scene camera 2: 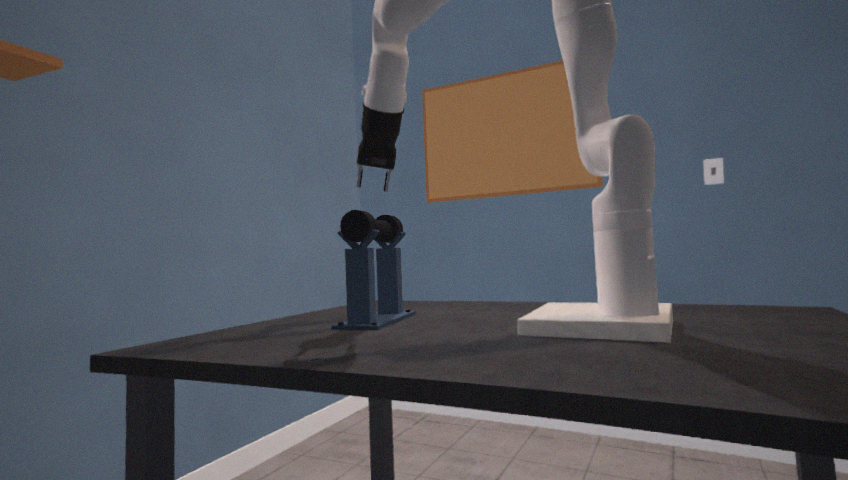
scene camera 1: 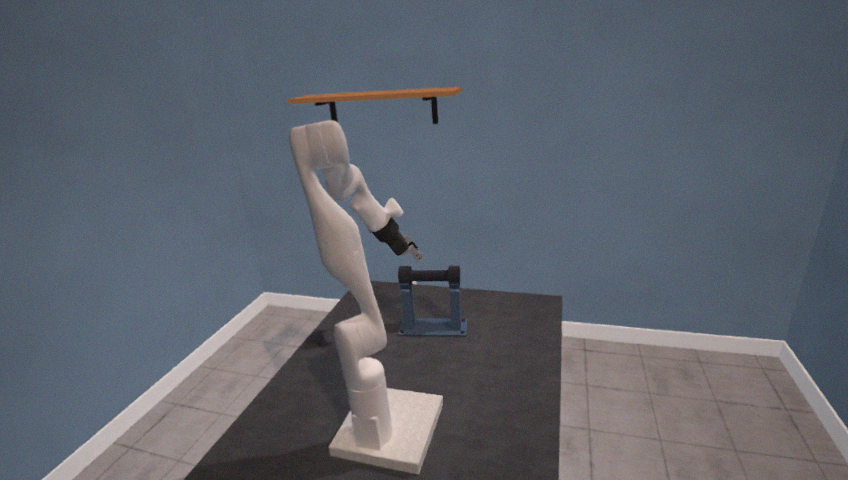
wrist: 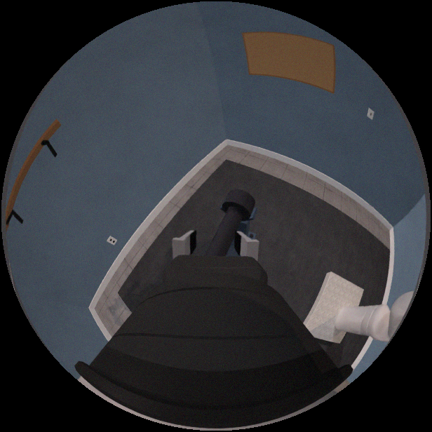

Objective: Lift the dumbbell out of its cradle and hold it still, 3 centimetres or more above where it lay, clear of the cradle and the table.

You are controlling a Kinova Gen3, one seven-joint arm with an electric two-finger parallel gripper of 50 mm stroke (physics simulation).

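Seen in the pictures: gripper, fingertip midpoint: (scene camera 2: 372, 187) (scene camera 1: 417, 254); arm's base, link origin: (scene camera 2: 627, 312) (scene camera 1: 374, 433).
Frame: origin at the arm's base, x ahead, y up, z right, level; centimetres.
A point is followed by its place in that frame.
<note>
A black dumbbell (scene camera 1: 429, 275) @[x 49.3, y 18.4, z 5.2 cm] (scene camera 2: 379, 226) @[x 48.9, y 17.7, z 3.8 cm] (wrist: 225, 232) lies level across the tops of the two posts of a blue cradle (scene camera 1: 432, 326) @[x 50.6, y -2.3, z 4.6 cm] (scene camera 2: 360, 285) @[x 49.3, y 5.5, z -4.7 cm] (wrist: 253, 214). My gripper (scene camera 1: 417, 255) @[x 49.3, y 26.0, z 1.8 cm] (scene camera 2: 373, 189) @[x 49.3, y 26.0, z 1.8 cm] (wrist: 215, 238) is open and empty. It hangs above the dumbbell, tilted, with a gap between the fingertips and the bar in the second scene view. In the wrist view the bar shows between and beyond the two fingers, running at a slant, with one end weight farther out. My gripper body hides the near end of the dumbbell there.
The cradle's base plate stands on the dark table (scene camera 1: 487, 380) @[x 26.4, y -3.1, z 25.5 cm] (scene camera 2: 452, 362) @[x 21.2, y -3.1, z -30.5 cm] (wrist: 285, 250). The arm's pale base block (scene camera 1: 416, 428) @[x 3.0, y 0.1, z 9.9 cm] (scene camera 2: 565, 328) @[x 9.2, y -1.6, z -9.0 cm] (wrist: 325, 300) is on the same table. An orange shelf (scene camera 1: 374, 95) (scene camera 2: 29, 61) (wrist: 24, 167) is on the wall, high above the cradle.
</note>
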